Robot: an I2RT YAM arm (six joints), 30 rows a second.
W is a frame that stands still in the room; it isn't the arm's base.
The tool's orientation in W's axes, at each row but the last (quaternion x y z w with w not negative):
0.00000 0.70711 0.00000 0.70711
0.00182 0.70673 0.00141 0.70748
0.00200 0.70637 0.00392 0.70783
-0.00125 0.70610 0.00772 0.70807
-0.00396 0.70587 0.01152 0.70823
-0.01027 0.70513 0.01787 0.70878
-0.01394 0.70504 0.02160 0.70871
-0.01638 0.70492 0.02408 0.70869
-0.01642 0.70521 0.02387 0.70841
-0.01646 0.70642 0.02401 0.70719
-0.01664 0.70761 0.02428 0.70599
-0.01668 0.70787 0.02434 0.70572
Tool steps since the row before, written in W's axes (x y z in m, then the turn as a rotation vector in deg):
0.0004 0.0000 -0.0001 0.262 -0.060 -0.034
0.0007 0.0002 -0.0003 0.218 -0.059 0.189
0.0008 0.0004 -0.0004 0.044 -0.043 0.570
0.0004 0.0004 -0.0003 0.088 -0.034 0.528
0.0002 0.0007 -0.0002 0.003 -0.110 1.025
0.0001 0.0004 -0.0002 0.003 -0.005 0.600
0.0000 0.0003 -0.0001 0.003 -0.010 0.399
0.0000 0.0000 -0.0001 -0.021 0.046 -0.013
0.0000 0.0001 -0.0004 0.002 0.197 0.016
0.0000 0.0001 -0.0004 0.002 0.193 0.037
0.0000 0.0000 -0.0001 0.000 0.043 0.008
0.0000 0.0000 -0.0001 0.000 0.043 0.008
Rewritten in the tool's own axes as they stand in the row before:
0.0001 0.0000 0.0004 0.034 -0.060 0.262
0.0003 0.0002 0.0007 -0.189 -0.058 0.218
0.0004 0.0004 0.0008 -0.570 -0.038 0.045
0.0003 0.0004 0.0004 -0.528 -0.030 0.089
0.0002 0.0007 0.0002 -1.026 -0.099 0.004
0.0002 0.0004 0.0001 -0.600 0.001 0.006
0.0001 0.0003 0.0000 -0.399 -0.006 0.005
0.0001 0.0000 0.0000 0.013 0.047 -0.018
0.0004 0.0001 0.0000 -0.014 0.197 0.013
0.0004 0.0001 0.0000 -0.035 0.193 0.013
0.0001 0.0000 0.0000 -0.008 0.043 0.002
0.0001 0.0000 0.0000 -0.008 0.043 0.002

